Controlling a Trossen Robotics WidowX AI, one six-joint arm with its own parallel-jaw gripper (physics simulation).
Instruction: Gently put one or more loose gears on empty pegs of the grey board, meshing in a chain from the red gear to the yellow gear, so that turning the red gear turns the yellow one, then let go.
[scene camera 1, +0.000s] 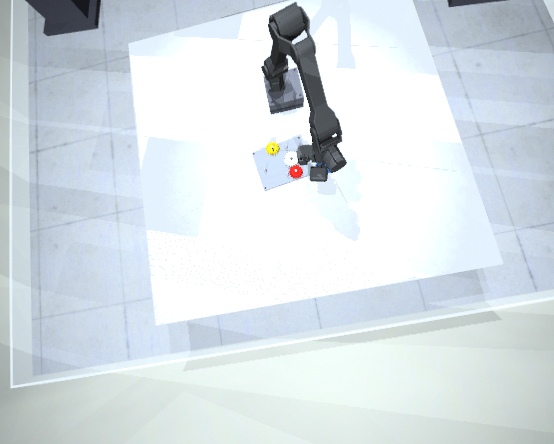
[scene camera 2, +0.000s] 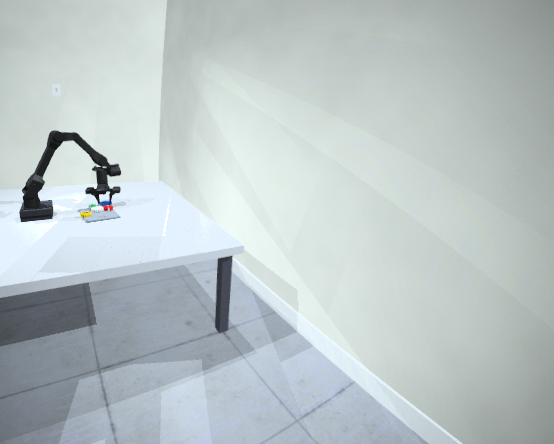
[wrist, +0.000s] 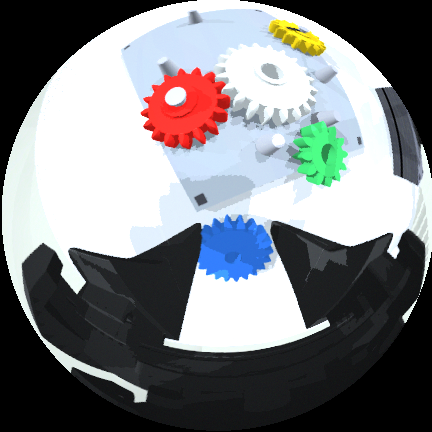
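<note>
My gripper is open, its fingertips on either side of the blue gear, which lies off the board's corner. The grey board carries the red gear on a peg and the yellow gear at the far side. The white gear is between them, close against the red; no peg tip rises from its hole. The green gear lies by the board's edge.
Bare pegs stand on the board: one left of the green gear, one right of the white gear, one behind the red gear and one at the far edge. The arm's base stands on the white table.
</note>
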